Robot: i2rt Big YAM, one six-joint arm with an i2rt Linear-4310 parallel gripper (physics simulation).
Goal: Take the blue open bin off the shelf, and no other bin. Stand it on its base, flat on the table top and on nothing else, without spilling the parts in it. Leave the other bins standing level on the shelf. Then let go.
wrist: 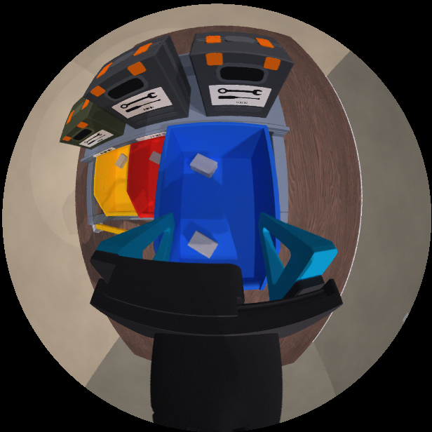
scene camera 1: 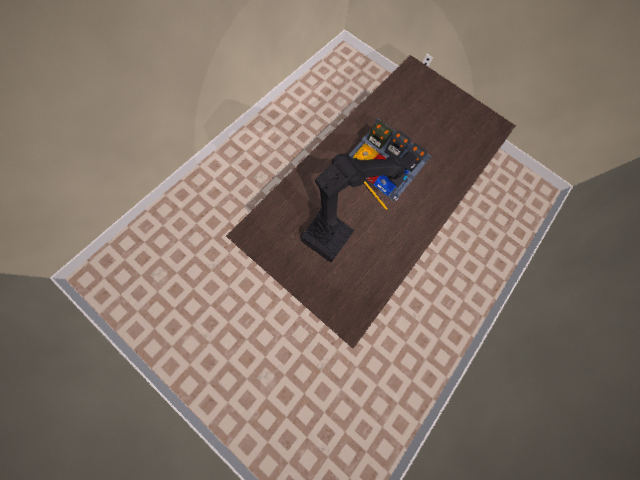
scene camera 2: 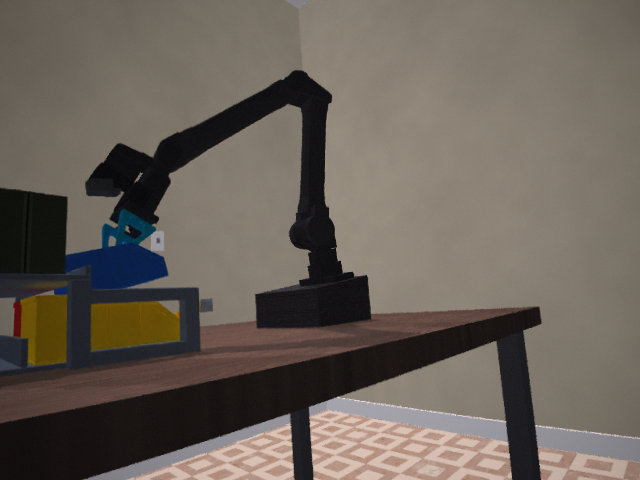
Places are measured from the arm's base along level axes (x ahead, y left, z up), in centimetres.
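Where they show: gripper, fingertip midpoint: (scene camera 2: 111, 259); arm's base, link origin: (scene camera 1: 321, 233) (scene camera 2: 327, 281).
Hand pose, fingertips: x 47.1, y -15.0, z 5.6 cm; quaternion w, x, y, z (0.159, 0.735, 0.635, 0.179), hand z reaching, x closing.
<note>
Each offset is from my fingertips to the top centre of the thing. "*": to the spot under its first point. Level surfaces: height alone.
The blue open bin (scene camera 1: 384, 184) (scene camera 2: 116, 266) (wrist: 260, 200) is raised above the shelf @[* dx +15.6, dy +26.5, dz -10.6 cm] (scene camera 2: 78, 320) (wrist: 283, 200), its front end tilted up. Two grey parts (wrist: 203, 165) (wrist: 202, 244) lie inside it. My gripper (scene camera 2: 114, 242) (wrist: 216, 218) has its teal fingers spread inside the bin, pressing outward on the two side walls and holding it. A red bin @[dx +8.2, dy +9.4, dz -7.7 cm] (scene camera 2: 17, 312) (wrist: 142, 190) and a yellow bin (scene camera 1: 365, 152) (scene camera 2: 134, 322) (wrist: 111, 175) sit on the shelf to the left in the wrist view. Whether the blue bin's rear touches the shelf is hidden.
Two dark toolboxes (wrist: 242, 100) (wrist: 145, 100) and a green one @[dx +19.4, dy +18.3, dz +4.1 cm] (scene camera 1: 379, 133) (wrist: 92, 127) stand on the upper level behind the bins. A yellow bar (scene camera 1: 375, 195) (wrist: 111, 229) slants out in front of the shelf. The wooden table @[dz -15.8 cm] (scene camera 1: 361, 289) extends around the arm's base.
</note>
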